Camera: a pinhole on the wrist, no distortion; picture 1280 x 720 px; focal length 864.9 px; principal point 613.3 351.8 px. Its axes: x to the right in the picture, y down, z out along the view. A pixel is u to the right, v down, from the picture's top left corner.
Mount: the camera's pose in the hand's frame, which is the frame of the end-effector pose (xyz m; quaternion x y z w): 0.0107 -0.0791 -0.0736 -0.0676 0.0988 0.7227 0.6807
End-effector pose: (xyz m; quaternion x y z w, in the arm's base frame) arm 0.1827 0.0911 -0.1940 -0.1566 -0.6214 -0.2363 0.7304
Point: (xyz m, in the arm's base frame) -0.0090 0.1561 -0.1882
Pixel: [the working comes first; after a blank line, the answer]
In the camera's frame: -0.0303 0.0489 0.2665

514.9 510.5
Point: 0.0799 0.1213 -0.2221
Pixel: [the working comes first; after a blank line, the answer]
In the camera's frame: 0.0098 0.0607 0.1742

661.7 653.2
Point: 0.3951 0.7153 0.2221
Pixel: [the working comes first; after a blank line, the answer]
In the camera's frame: 0.6327 -0.3525 0.4754

outside the picture
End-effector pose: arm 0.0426 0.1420 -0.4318 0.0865 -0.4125 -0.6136 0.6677
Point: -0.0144 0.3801 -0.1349
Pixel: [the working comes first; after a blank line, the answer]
In the camera's frame: 0.1818 0.0904 0.4459

965.9 527.2
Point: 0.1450 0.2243 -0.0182
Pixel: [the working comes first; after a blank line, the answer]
In the camera's frame: 0.3426 -0.0978 0.4011

outside the picture
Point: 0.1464 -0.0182 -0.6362
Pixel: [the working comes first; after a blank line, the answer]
In the camera's frame: 0.0346 -0.0405 -0.1842

behind the camera
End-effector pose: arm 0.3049 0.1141 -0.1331 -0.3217 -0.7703 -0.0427 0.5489
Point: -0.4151 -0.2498 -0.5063
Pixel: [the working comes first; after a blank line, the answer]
In the camera's frame: -0.6064 0.4216 0.5096

outside the picture
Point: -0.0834 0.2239 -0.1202
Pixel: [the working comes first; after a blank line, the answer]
In the camera's frame: -0.1555 -0.0989 0.4130

287.7 144.7
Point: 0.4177 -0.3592 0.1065
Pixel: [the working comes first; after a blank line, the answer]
In the camera's frame: -0.2187 0.0357 -0.3747

behind the camera
